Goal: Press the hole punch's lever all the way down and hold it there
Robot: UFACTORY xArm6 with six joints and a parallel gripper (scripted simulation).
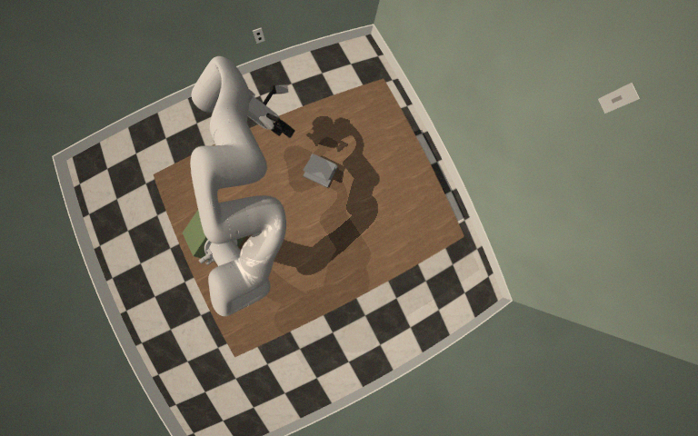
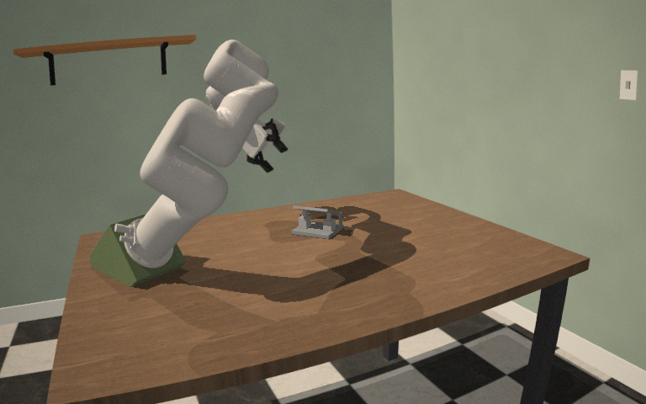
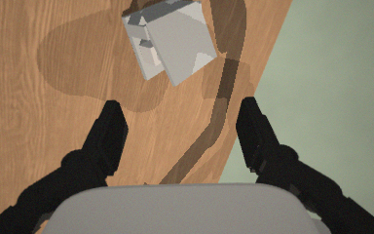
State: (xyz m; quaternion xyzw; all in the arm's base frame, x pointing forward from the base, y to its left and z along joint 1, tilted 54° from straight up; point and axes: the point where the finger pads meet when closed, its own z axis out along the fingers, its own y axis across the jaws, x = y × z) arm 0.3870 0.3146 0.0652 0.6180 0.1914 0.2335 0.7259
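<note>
Right now the hole punch is 5 cm ahead of my hand, 14 cm to the right of it and 17 cm below it.
</note>
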